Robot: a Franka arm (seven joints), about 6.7 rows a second.
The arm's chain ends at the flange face. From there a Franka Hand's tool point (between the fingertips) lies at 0.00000 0.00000 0.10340 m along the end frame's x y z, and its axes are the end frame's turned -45 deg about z.
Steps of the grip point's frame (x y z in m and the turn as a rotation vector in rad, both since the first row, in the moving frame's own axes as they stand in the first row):
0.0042, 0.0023, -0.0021, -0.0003, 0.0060, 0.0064
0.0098, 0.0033, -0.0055, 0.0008, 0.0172, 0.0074
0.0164, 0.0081, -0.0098, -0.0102, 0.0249, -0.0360
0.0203, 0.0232, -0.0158, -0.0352, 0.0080, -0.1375
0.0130, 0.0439, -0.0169, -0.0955, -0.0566, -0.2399
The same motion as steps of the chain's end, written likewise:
0.0041, -0.0009, -0.0021, 0.0040, 0.0045, 0.0064
0.0081, -0.0033, -0.0055, 0.0127, 0.0116, 0.0074
0.0148, -0.0047, -0.0098, 0.0104, 0.0248, -0.0360
0.0275, 0.0003, -0.0157, -0.0192, 0.0305, -0.1375
0.0361, 0.0112, -0.0163, -0.1076, 0.0275, -0.2399

